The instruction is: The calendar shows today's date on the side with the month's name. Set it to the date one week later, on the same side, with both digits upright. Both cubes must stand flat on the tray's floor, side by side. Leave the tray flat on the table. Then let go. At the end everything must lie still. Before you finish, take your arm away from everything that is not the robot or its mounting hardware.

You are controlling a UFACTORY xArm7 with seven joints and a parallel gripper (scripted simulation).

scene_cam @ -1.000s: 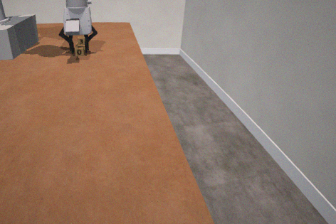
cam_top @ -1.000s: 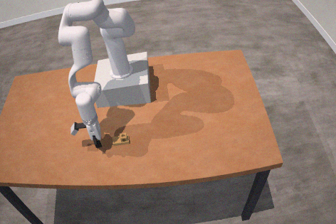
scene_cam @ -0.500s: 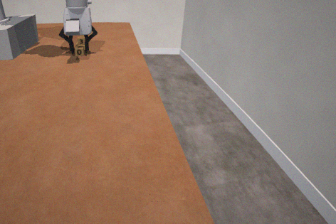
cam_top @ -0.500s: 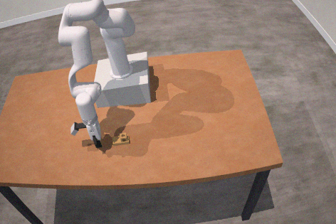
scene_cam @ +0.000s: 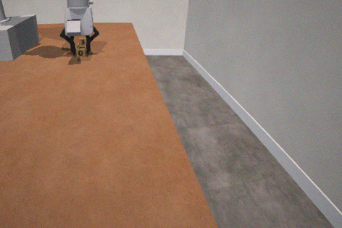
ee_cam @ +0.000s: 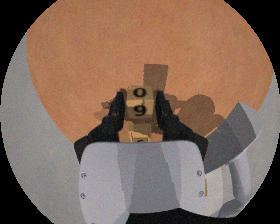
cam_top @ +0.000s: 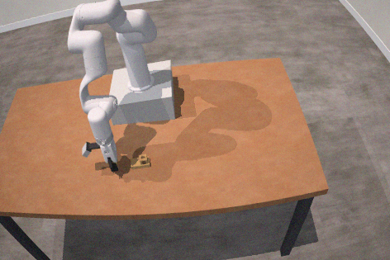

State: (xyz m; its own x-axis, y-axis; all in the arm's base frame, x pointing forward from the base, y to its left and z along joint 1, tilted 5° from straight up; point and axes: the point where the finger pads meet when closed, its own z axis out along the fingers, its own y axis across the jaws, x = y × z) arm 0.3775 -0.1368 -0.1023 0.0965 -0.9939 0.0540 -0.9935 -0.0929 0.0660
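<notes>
The wooden tray lies 10 mm behind my hand, 110 mm to the left of it and 20 mm below it.
</notes>
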